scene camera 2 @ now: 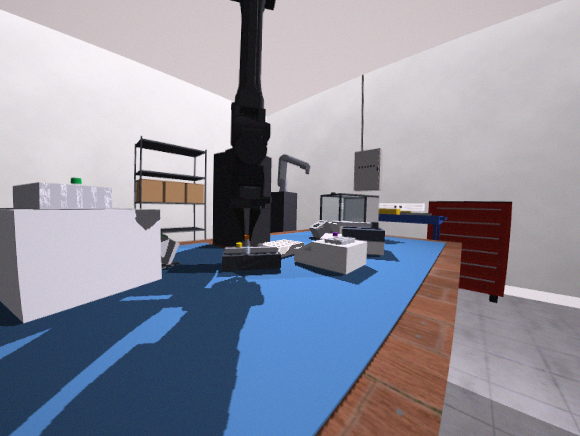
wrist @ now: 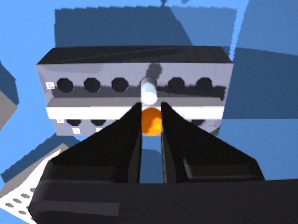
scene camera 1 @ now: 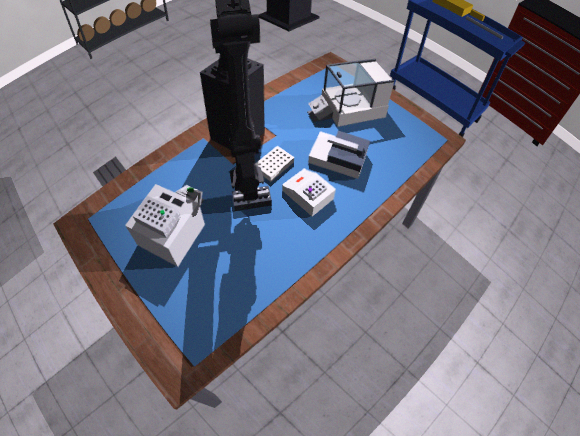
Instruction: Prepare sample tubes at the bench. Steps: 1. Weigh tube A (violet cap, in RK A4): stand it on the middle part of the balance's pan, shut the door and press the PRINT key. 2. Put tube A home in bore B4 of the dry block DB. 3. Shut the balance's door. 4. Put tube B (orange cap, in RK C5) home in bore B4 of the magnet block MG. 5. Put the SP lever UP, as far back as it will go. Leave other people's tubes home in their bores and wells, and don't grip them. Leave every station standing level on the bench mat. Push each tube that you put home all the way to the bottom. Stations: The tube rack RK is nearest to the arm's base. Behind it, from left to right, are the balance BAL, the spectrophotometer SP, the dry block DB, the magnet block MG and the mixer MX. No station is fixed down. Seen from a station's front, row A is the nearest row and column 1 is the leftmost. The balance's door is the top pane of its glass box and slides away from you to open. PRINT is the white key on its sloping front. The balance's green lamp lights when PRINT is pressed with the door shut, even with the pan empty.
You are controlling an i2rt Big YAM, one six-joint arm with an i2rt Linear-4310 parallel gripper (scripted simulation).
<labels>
balance BAL: scene camera 2; scene camera 1; not seen in the wrist view (out of frame)
spectrophotometer SP: scene camera 2; scene camera 1; not seen in the wrist view (out of frame)
same spot on balance BAL: [scene camera 2: 340,207] = [scene camera 1: 342,99]
same spot on spectrophotometer SP: [scene camera 2: 374,236] = [scene camera 1: 352,166]
</labels>
